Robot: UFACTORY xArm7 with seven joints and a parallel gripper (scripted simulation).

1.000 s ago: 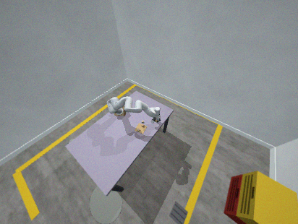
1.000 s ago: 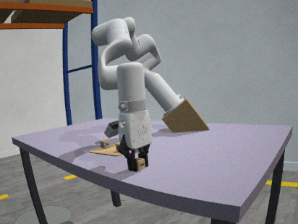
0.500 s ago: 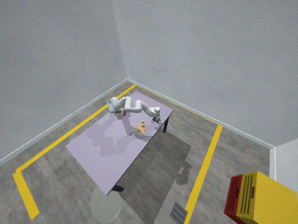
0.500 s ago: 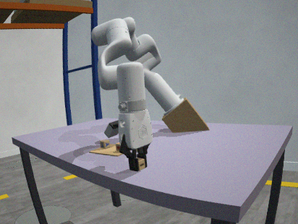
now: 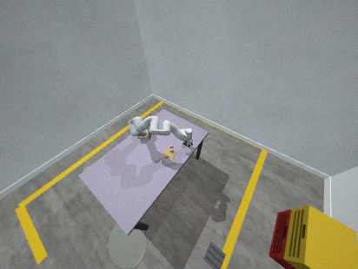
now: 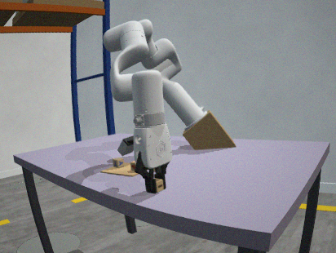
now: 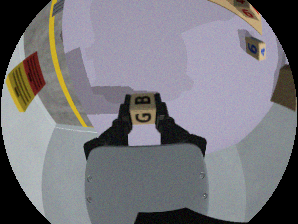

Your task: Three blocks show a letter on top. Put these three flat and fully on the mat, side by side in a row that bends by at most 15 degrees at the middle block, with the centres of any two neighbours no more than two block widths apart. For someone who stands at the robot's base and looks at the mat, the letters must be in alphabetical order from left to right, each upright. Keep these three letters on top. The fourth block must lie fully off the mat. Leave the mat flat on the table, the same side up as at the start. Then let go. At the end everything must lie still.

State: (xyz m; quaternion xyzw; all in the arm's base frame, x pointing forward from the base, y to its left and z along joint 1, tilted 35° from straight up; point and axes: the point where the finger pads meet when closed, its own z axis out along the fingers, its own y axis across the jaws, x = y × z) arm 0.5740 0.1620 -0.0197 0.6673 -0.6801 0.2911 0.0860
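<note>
Now: the tan mat 22 cm to the right of my hand, 15 cm behind it and 2 cm below it.
</note>
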